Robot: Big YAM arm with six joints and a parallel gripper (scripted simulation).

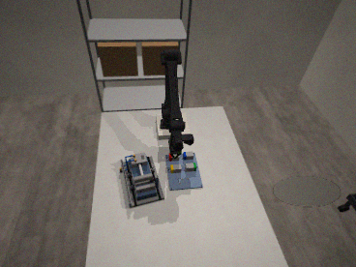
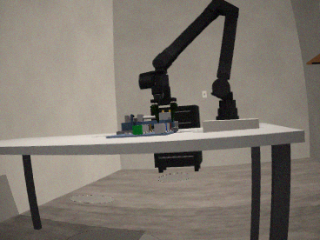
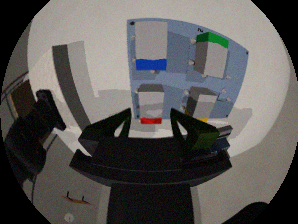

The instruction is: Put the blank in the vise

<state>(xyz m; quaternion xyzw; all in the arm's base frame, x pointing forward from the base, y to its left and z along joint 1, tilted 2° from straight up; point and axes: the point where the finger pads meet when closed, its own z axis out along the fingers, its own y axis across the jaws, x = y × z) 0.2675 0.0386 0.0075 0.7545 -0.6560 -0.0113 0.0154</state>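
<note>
My gripper is now 3 cm above the red-ended blank. The rest, counted from my hand: yellow-ended blank (9 cm ahead, 1 cm to the left, 3 cm below); blue-ended blank (1 cm behind, 9 cm to the left, 3 cm below); blue plate (8 cm ahead, 6 cm to the left, 5 cm below).
</note>
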